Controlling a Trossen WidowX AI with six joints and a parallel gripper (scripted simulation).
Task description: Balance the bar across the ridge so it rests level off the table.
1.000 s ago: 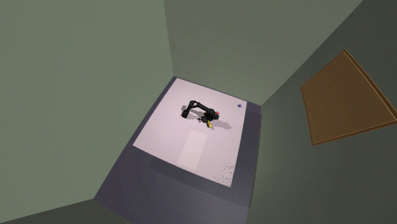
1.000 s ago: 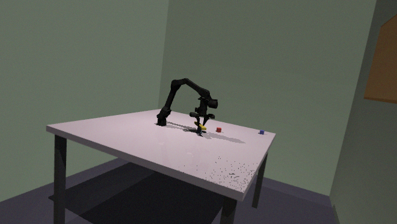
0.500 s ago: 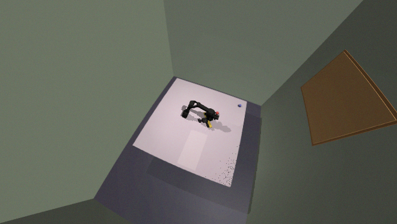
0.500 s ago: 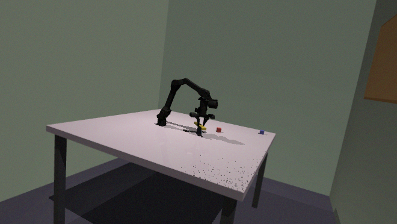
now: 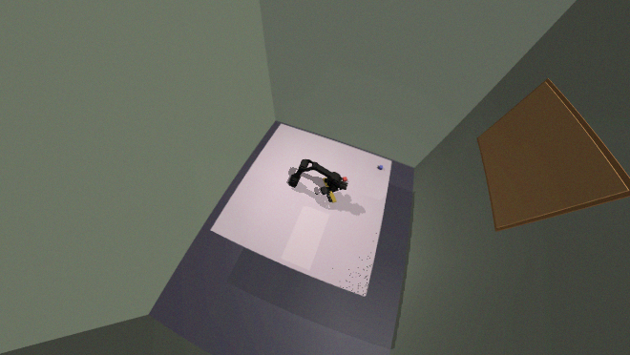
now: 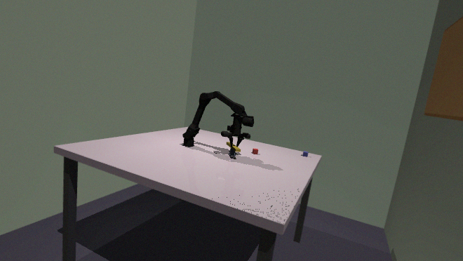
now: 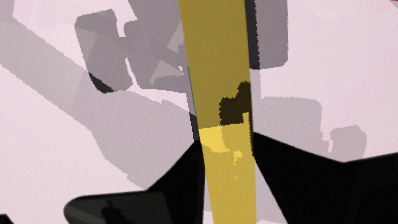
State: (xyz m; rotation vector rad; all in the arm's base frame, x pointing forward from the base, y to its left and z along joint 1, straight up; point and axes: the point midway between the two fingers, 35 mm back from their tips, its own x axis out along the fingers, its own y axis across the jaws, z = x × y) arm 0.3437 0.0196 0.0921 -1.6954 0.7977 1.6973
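Now: gripper tip 20 mm past the yellow bar and 20 mm to the right of it. From my gripper tip the other things lie so: small red cube 80 mm ahead, 200 mm to the left, 40 mm below; then small blue cube 400 mm ahead, 480 mm to the left, 40 mm below.
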